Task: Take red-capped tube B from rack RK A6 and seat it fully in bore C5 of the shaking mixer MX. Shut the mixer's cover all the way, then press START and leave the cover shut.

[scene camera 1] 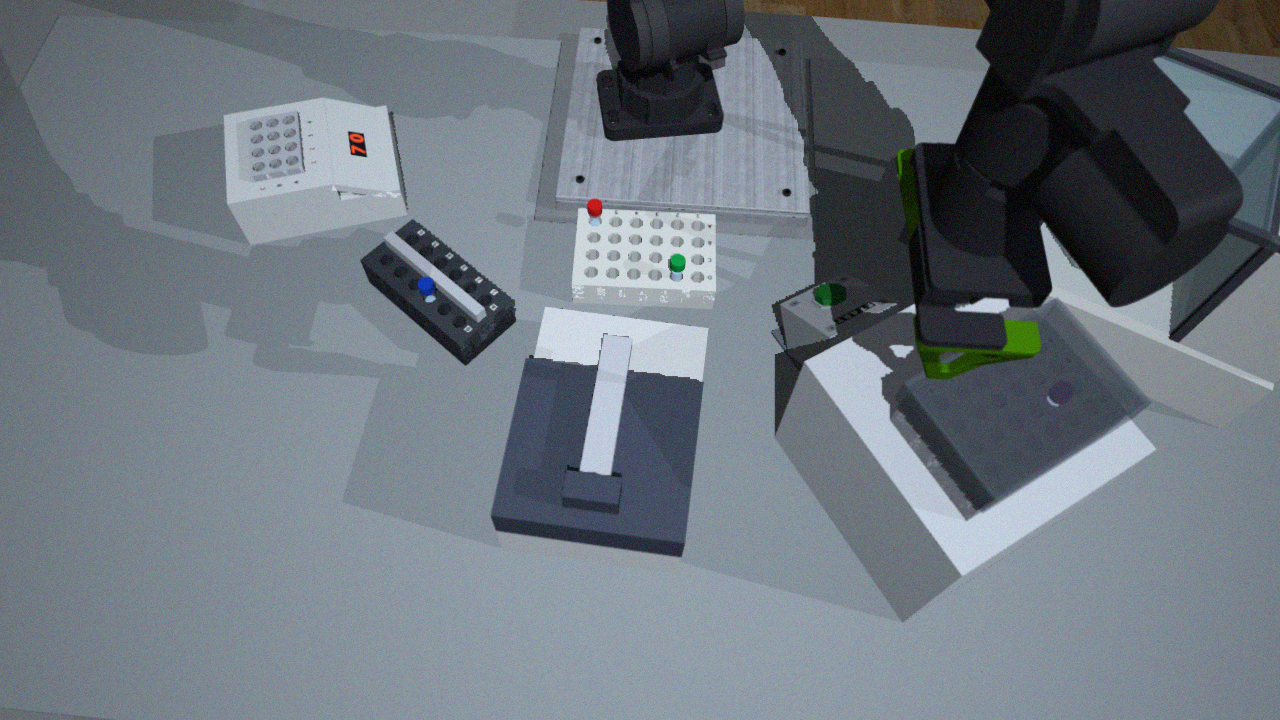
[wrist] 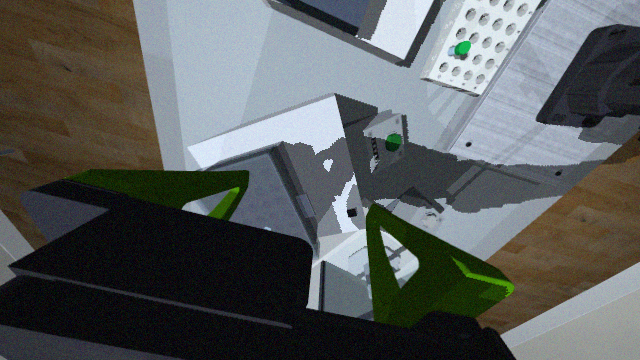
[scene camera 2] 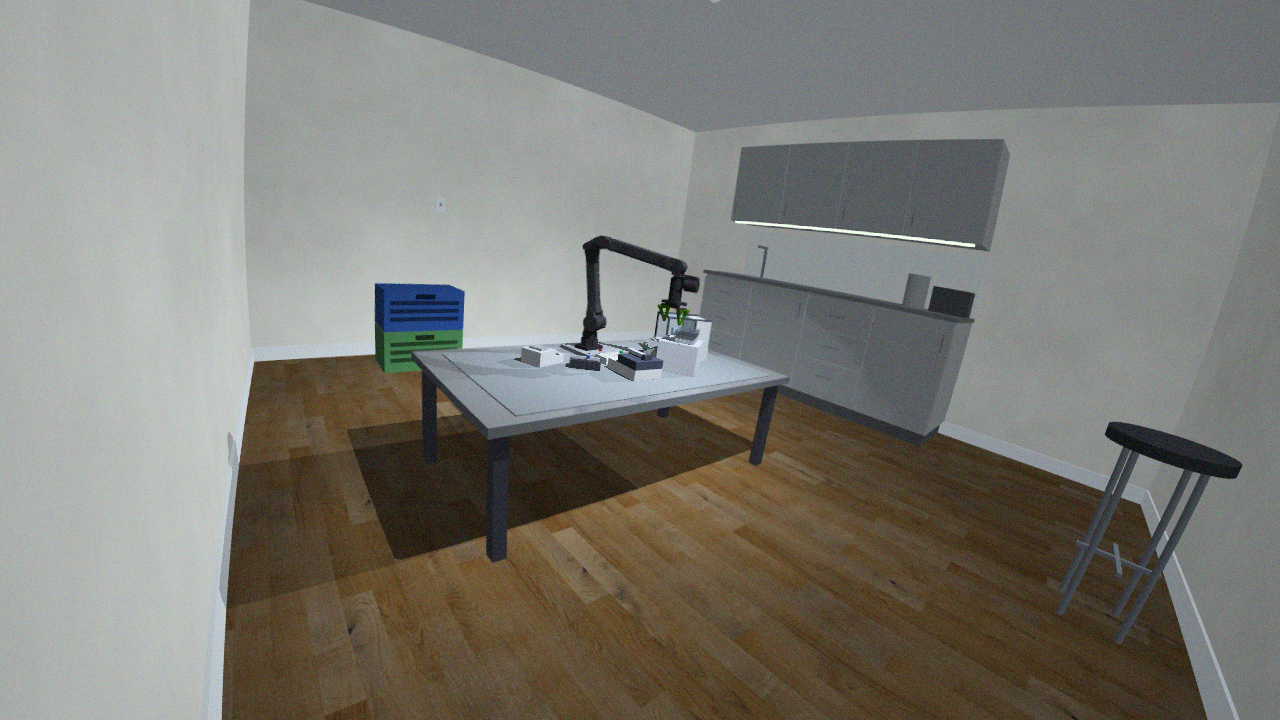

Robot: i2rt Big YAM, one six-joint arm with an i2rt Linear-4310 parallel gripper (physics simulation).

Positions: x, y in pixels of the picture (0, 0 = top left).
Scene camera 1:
my gripper: 929, 310
mixer's clear cover: 999, 427
dark device with white lever: 598, 466
glass enclosure: 1197, 345
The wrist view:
my gripper: 310, 194
mixer's clear cover: 271, 202
glass enclosure: 340, 283
knob box: 411, 206
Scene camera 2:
dark device with white lever: 637, 366
glass enclosure: 662, 328
